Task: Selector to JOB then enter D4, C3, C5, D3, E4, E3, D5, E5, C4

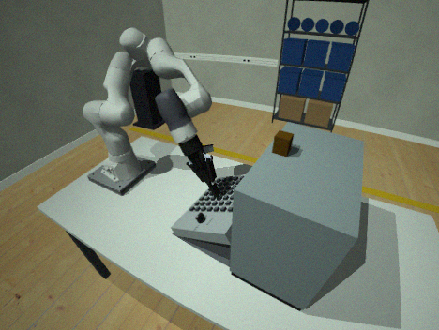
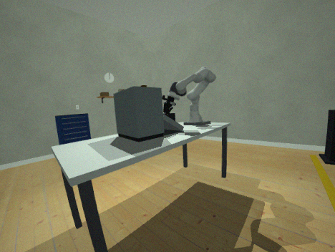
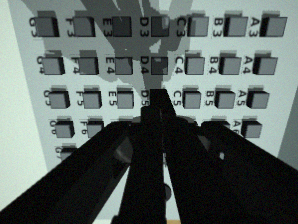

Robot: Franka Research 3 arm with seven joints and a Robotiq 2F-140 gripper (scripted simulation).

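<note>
My gripper is now 60 mm short of the key, 30 mm to the right of it and 20 mm above it. Also, from my hand: selector knob 130 mm to the right, 30 mm below, 10 mm ahead.
</note>
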